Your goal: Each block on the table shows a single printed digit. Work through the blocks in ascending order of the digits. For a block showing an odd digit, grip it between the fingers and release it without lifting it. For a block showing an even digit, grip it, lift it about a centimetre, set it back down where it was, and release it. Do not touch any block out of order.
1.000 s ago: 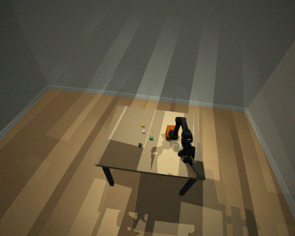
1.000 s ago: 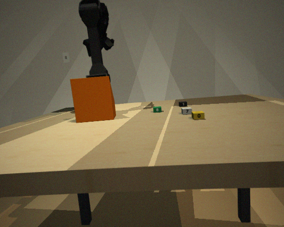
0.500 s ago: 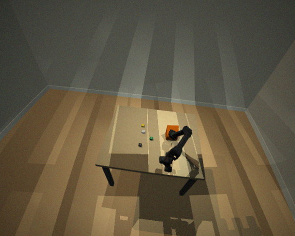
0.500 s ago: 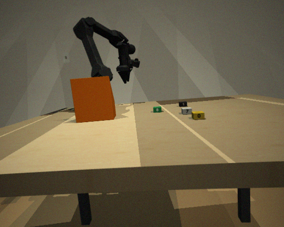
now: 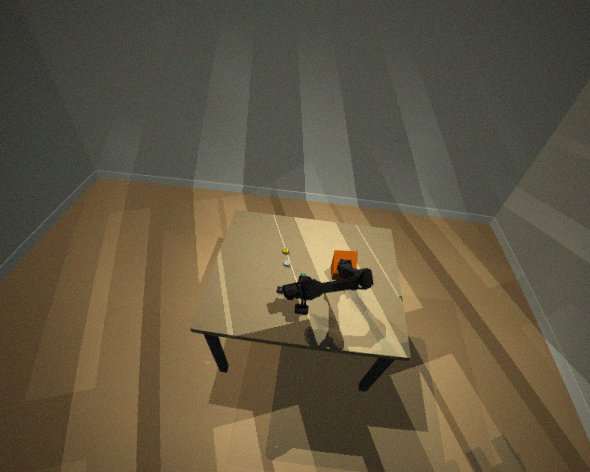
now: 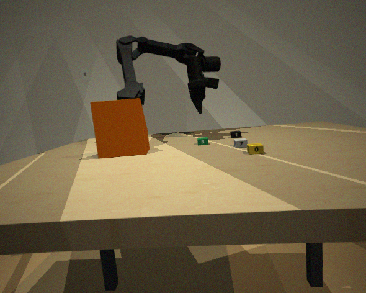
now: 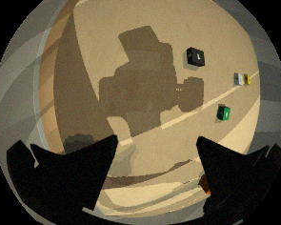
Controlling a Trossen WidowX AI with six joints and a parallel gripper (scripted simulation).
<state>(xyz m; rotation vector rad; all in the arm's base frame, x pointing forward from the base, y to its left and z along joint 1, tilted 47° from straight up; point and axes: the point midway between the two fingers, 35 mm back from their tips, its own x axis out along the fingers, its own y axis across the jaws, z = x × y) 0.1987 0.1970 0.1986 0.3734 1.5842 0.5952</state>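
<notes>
Now: gripper tip 37 cm to the left of the yellow block marked 0, 16 cm short of it and 8 cm above it. Also, from my gripper tip: green block marked 8 (21 cm to the right, 8 cm below, 2 cm ahead); then black block marked 1 (13 cm ahead, 9 cm to the right, 8 cm below); then white block marked 7 (28 cm to the right, 13 cm ahead, 8 cm below).
</notes>
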